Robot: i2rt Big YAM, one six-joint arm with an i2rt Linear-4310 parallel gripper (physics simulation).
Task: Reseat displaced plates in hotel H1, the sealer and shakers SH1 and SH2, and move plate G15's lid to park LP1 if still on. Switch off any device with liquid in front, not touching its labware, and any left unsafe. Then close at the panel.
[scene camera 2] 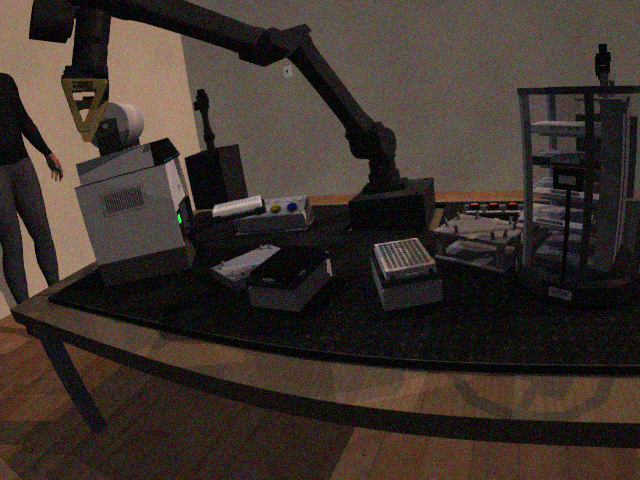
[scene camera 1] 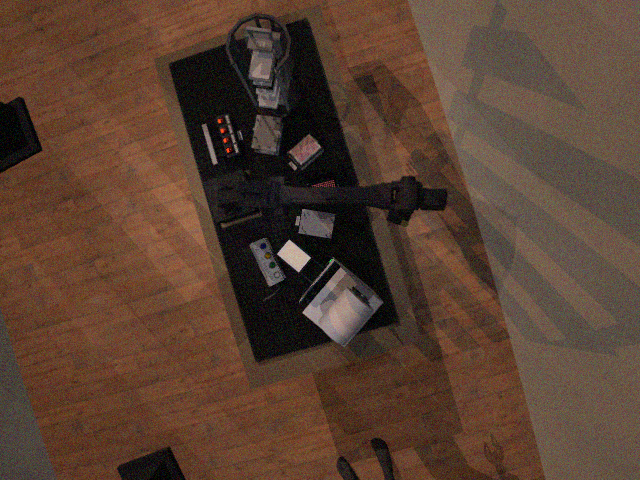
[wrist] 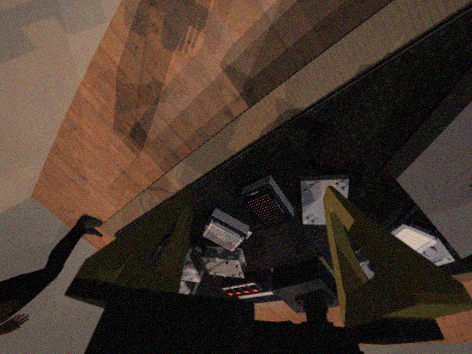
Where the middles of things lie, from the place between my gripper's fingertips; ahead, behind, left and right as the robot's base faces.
Scene:
Now: the lid park (scene camera 2: 233, 273) 350 mm below my hand, 300 mm behind it and 80 mm to the left of it. The rest, counted from my hand: plate hotel H1 (scene camera 2: 573, 138) (750 mm to the left, 230 mm behind, 190 mm below).

